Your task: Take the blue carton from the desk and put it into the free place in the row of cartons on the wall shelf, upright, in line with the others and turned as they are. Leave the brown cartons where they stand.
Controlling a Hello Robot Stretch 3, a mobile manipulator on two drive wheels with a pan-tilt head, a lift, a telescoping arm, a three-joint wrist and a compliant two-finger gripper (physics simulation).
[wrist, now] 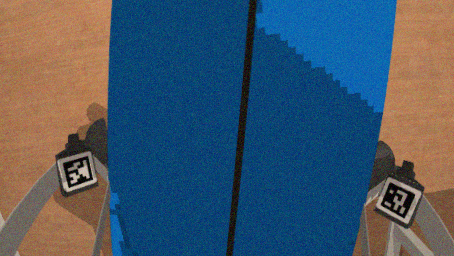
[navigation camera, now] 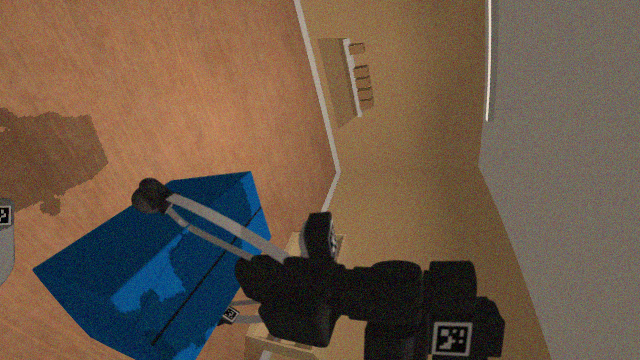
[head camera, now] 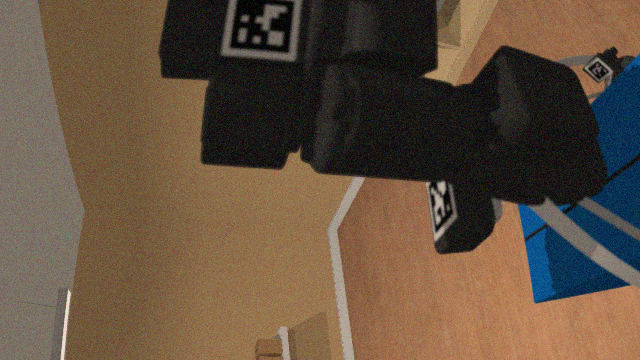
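Places are measured from the robot's base along level axes (x up, y right, z ahead), in millimetres.
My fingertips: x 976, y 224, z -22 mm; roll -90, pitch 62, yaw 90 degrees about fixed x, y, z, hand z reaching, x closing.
Behind a point stands the place of what it marks.
The blue carton (head camera: 565,270) @[x 1034, y 289, z 62 mm] (navigation camera: 150,280) @[x 1049, y 144, z -12 mm] (wrist: 175,125), with a dark line down one face, is in my gripper (navigation camera: 190,255) @[x 976, y 224, z -22 mm] (wrist: 237,151) @[x 976, y 224, z -22 mm]. The gripper is shut on it, one fingertip against each side, and holds it above the wooden floor. In the head view the carton runs off the right edge, and one fingertip is out of the picture. The wall shelf (navigation camera: 350,59) @[x 648, y 2842, z 1808 mm] (head camera: 285,345) @[x 625, y 3246, z 1282 mm] is away from the gripper. Its brown cartons (navigation camera: 362,82) (head camera: 269,347) stand in a row; a free place shows between one end carton and the others. The desk does not show.
A light wooden piece of furniture (head camera: 470,30) @[x 73, y 1899, z -803 mm] (navigation camera: 280,345) @[x 336, y 1534, z -1110 mm] stands behind the wrist, partly hidden. A white baseboard (head camera: 340,280) @[x 33, y 3864, z 885 mm] (navigation camera: 320,100) @[x 26, y 3379, z 1511 mm] runs between the floor and the tan wall. Part of my base (navigation camera: 6,245) @[x 160, y 149, z -95 mm] shows at the left of the navigation view.
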